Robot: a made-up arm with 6 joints.
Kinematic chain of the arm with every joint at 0, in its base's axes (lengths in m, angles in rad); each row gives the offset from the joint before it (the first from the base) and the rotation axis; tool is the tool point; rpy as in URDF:
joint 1: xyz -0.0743 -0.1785 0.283 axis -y
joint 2: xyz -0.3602 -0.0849 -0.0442 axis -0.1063 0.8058 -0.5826
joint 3: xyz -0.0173 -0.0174 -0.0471 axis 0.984 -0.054 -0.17
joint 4: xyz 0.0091 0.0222 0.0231 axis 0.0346 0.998 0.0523
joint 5: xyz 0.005 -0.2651 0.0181 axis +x
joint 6: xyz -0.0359 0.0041 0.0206 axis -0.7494 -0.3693 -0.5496
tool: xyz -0.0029 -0.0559 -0.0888 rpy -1.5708 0 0
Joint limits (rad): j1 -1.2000..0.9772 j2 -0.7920..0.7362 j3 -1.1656..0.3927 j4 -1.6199..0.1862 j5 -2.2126..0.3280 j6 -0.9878..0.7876
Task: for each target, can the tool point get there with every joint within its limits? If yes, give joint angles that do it. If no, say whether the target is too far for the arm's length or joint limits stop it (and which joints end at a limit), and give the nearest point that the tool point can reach.
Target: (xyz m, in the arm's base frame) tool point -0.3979 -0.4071 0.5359
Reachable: yes | joints -0.1182 0.3170 -1.0065 -0.5802 -1.7186 -0.4255
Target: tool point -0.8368 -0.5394 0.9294
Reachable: no: too far | nearest point -0.5868 -0.4676 0.7175 | short by 0.335 m
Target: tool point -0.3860 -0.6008 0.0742
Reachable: yes | joints 0.4398 -0.1068 -0.1481 -0.3329 -0.2149 0.2668
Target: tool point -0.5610 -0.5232 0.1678
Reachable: yes | joints 0.3143 0.5227 0.2018 -0.1315 -1.7948 0.5721
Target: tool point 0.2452 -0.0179 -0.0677
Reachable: no: joint limits stop it (at a limit: joint 1, joint 2, joint 3, joint 5, joint 6) | nearest point -0.0319 -0.4011 0.0135 | short by 0.480 m
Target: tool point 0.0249 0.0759 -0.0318
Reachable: no: joint limits stop it (at a limit: joint 1, joint 2, joint 3, joint 5, joint 6) | nearest point -0.0343 -0.3983 0.0262 | short by 0.481 m
